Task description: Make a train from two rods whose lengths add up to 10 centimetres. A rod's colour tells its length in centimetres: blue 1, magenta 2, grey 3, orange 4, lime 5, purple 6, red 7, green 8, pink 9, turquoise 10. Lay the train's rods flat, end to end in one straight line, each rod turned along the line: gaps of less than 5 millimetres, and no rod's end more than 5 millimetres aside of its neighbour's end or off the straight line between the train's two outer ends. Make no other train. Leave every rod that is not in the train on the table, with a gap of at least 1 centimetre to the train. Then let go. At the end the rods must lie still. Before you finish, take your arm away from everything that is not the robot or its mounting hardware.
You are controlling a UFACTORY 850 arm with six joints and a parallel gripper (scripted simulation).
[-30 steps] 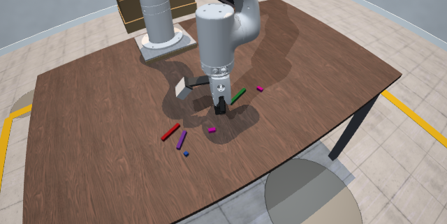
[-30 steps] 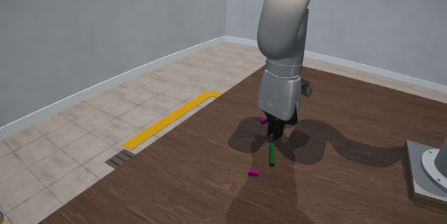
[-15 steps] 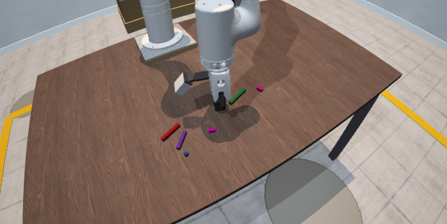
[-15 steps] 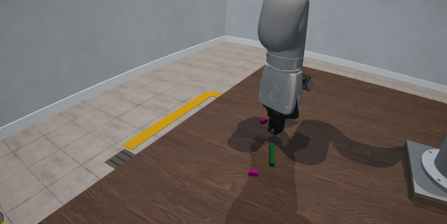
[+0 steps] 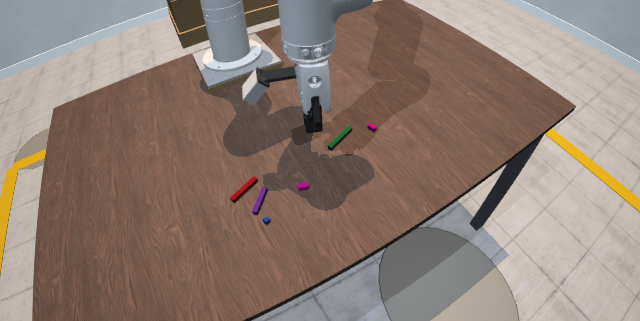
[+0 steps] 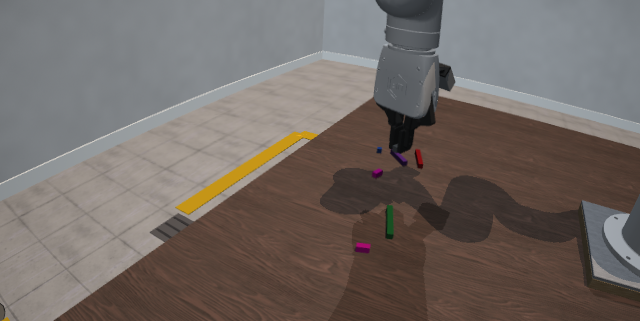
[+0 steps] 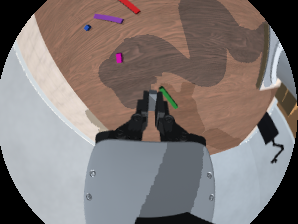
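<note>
Now: hand 20 mm past the green rod, 80 mm to the right of it and 110 mm above it. From my hand the other things lie so: grey rod (20 mm below); red rod (160 mm to the right, 110 mm below); purple rod (40 mm ahead, 150 mm to the right, 110 mm below).
</note>
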